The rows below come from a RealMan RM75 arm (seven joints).
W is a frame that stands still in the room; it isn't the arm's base.
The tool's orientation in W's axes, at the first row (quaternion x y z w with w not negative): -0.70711, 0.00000, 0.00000, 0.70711
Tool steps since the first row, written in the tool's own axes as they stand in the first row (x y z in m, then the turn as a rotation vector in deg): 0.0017, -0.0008, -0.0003, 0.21, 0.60, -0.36; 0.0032, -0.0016, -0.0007, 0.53, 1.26, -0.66; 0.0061, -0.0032, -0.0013, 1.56, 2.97, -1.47; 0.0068, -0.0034, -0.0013, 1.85, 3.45, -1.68; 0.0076, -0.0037, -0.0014, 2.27, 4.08, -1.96; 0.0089, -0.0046, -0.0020, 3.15, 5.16, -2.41
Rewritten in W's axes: 0.0017, -0.0003, 0.0008, 0.21, -0.36, -0.60; 0.0032, -0.0007, 0.0016, 0.53, -0.66, -1.26; 0.0061, -0.0013, 0.0032, 1.56, -1.47, -2.97; 0.0068, -0.0013, 0.0034, 1.85, -1.68, -3.45; 0.0076, -0.0014, 0.0037, 2.27, -1.96, -4.08; 0.0089, -0.0020, 0.0046, 3.15, -2.41, -5.16
